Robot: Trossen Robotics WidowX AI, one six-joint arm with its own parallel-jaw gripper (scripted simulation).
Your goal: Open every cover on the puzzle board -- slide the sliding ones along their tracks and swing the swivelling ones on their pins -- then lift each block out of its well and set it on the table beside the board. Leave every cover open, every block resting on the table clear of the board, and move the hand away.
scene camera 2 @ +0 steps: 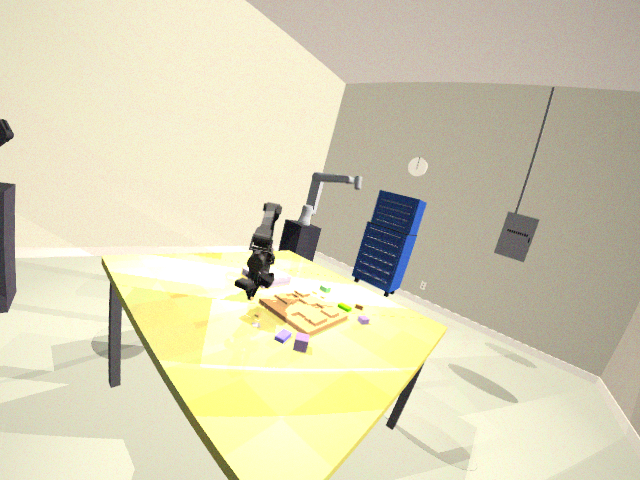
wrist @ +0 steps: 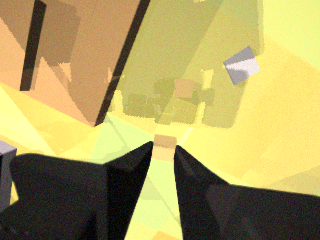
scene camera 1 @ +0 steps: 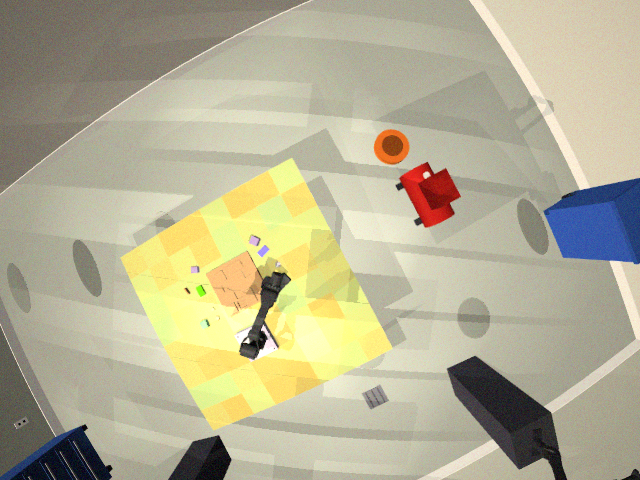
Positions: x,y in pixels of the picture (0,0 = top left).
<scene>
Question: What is the gripper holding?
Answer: A small tan block.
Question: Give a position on a tan puzzle board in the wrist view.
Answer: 80,58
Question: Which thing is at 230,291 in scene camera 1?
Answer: A tan puzzle board.
</scene>
